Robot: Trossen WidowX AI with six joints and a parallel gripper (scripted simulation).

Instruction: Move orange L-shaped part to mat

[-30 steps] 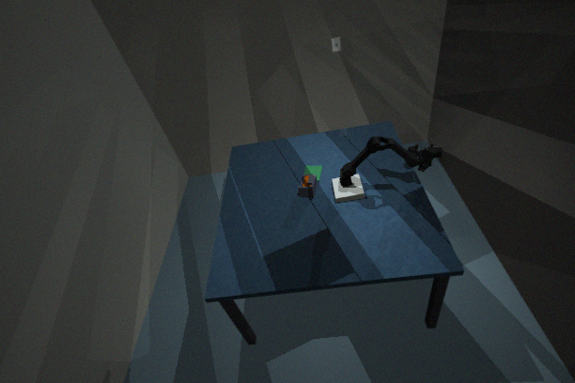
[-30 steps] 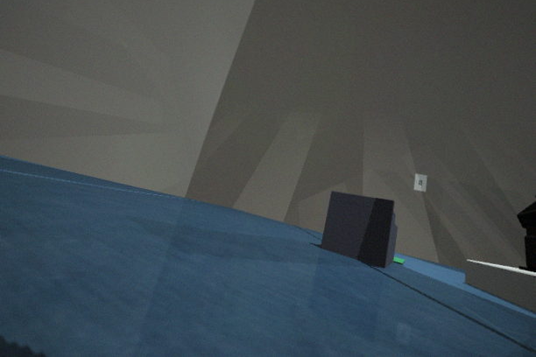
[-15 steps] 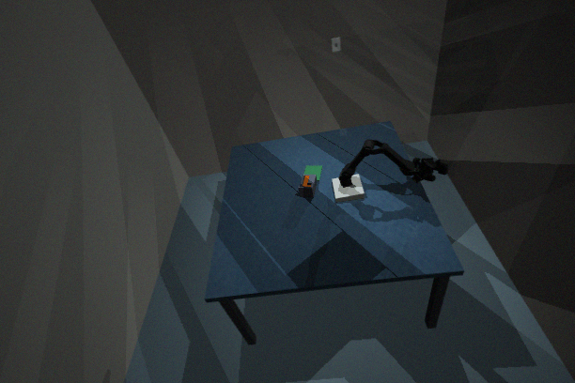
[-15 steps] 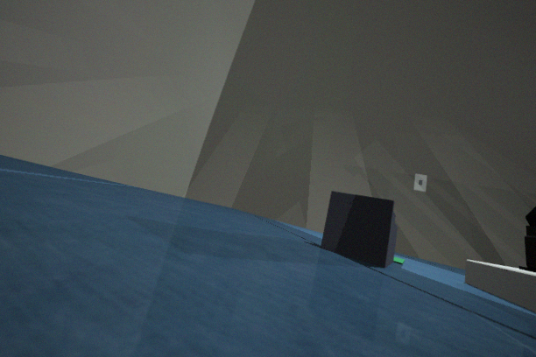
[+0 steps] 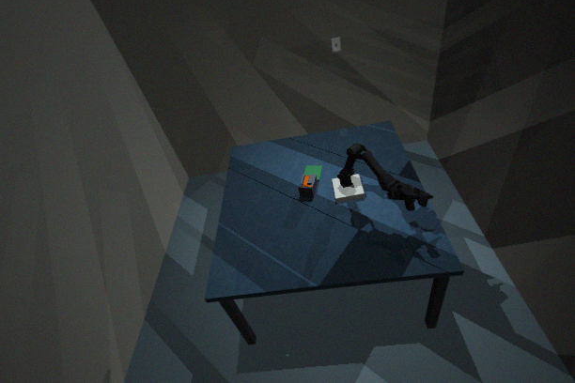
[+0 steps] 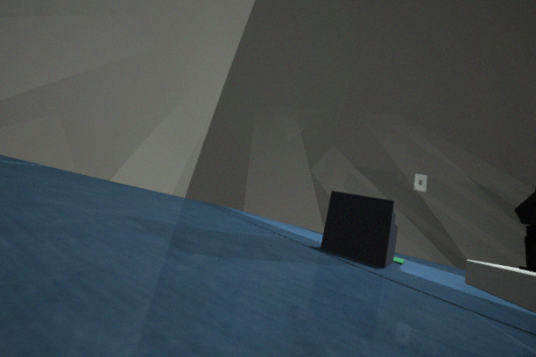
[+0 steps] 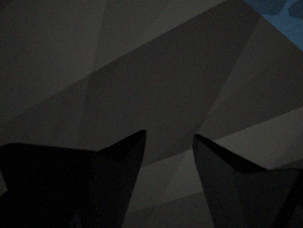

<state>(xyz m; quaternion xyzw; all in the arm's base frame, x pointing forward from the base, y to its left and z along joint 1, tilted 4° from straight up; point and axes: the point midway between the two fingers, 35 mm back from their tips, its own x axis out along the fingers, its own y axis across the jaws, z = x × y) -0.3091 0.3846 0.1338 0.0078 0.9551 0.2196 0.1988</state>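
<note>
Now: the orange L-shaped part 57 cm ahead of my gripper tip, 45 cm to the right of it and 14 cm below it. The rest, counted from my gripper tip: green mat: 51 cm ahead, 60 cm to the right, 20 cm below.
</note>
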